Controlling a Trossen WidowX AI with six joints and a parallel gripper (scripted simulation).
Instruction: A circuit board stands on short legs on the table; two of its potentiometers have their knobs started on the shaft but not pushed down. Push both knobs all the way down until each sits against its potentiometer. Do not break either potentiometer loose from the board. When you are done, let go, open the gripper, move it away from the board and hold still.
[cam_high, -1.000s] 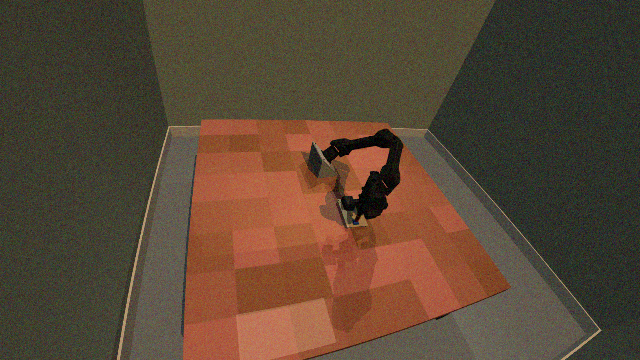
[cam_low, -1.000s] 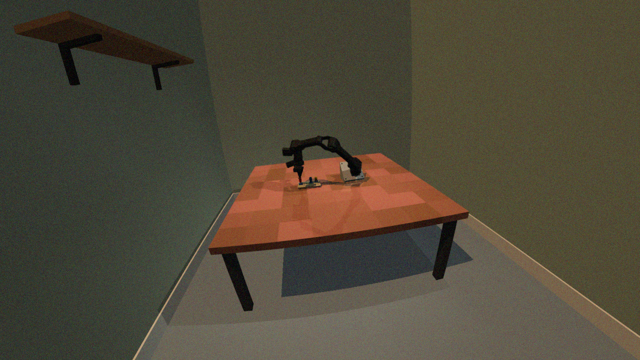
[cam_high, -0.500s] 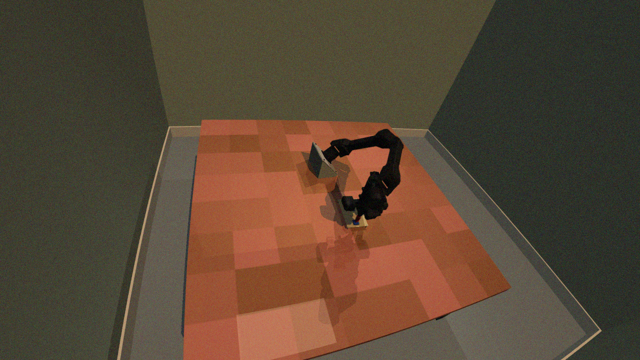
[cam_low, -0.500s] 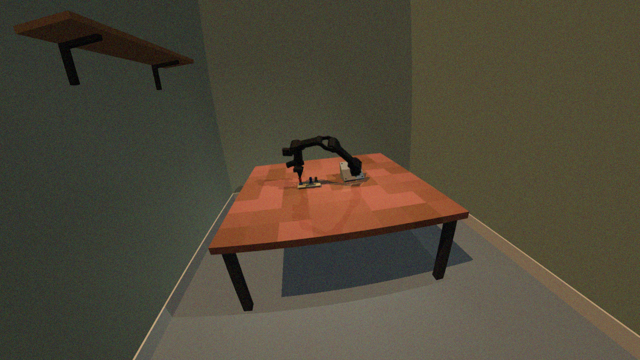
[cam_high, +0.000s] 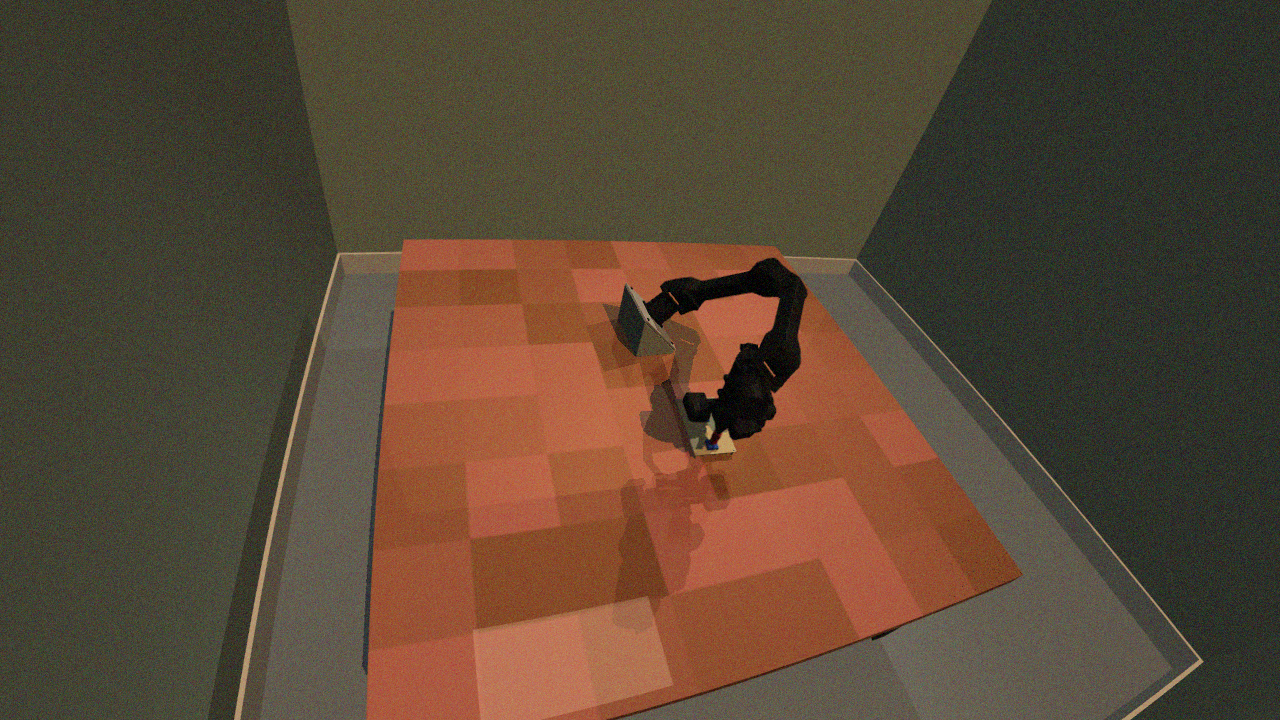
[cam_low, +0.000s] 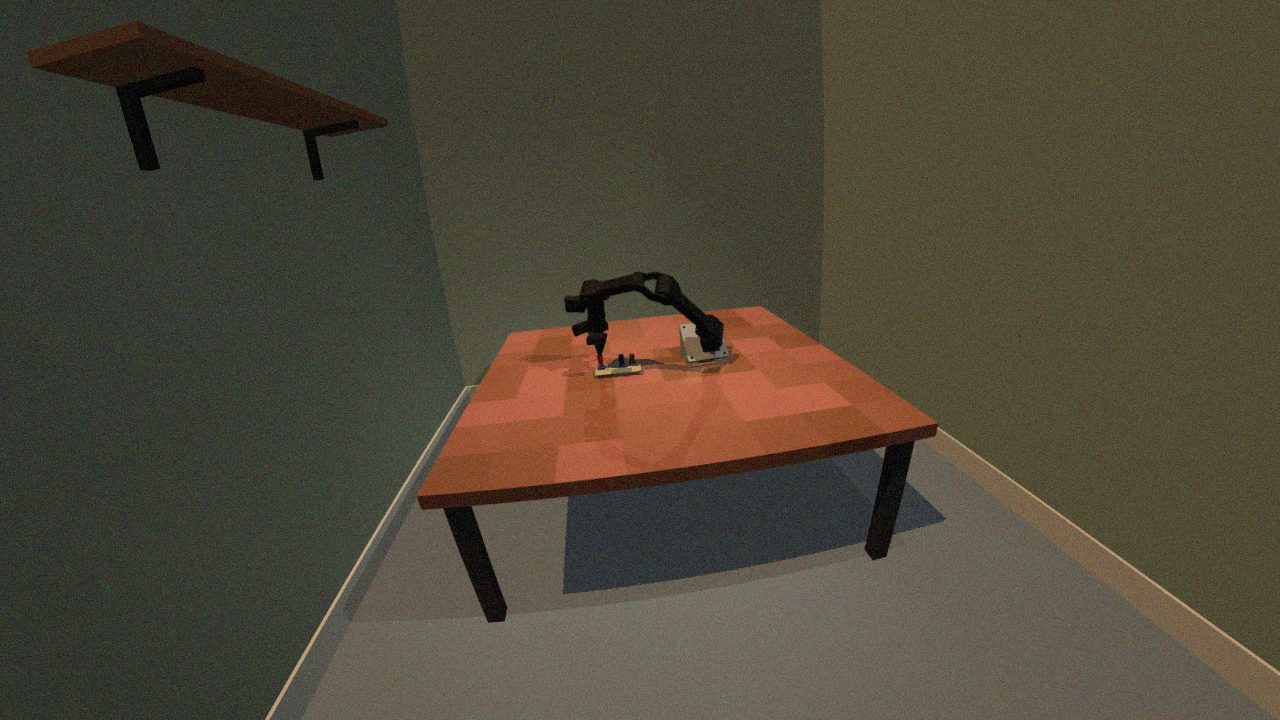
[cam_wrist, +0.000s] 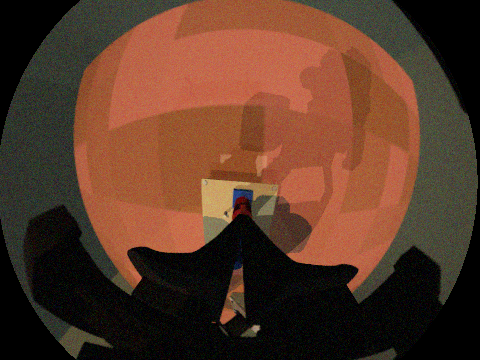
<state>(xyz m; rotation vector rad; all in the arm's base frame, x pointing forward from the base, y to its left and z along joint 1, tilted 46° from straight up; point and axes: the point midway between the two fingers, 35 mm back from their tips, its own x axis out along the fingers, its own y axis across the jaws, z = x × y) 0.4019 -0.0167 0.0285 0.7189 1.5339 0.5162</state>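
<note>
My gripper tip is now 2 cm above the potentiometer knob.
</note>
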